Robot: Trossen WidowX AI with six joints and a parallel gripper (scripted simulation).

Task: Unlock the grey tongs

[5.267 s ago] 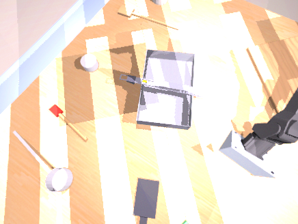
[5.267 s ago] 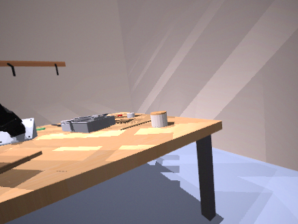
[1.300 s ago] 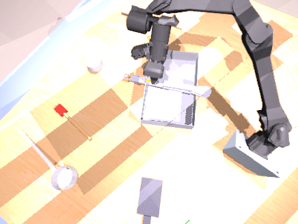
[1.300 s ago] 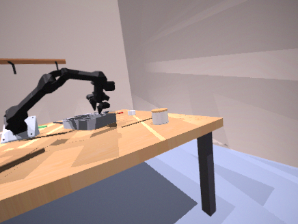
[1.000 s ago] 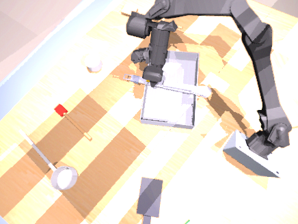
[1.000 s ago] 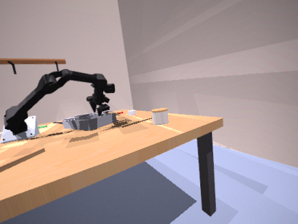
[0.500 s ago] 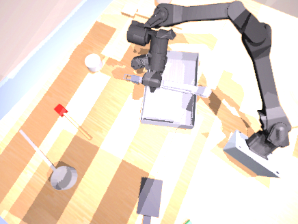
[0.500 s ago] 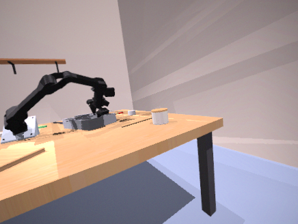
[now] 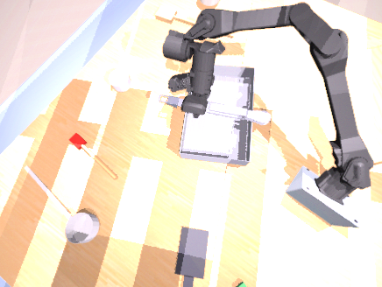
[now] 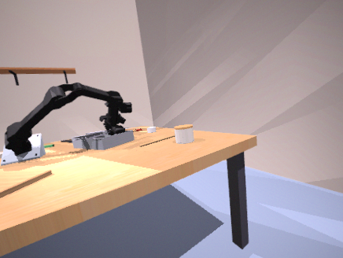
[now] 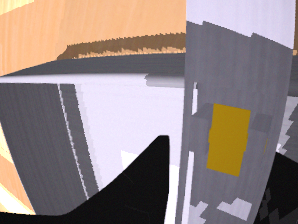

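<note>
Now: gripper tip 50 mm past the grey roasting tin and 40 mm to the left of it. Round my gripper tip: yellow lock piece 30 mm ahead, 10 mm to the right, 30 mm above; red spatula 240 mm ahead, 250 mm to the left, 30 mm below; dark scraper 200 mm behind, 420 mm to the left, 30 mm below.
</note>
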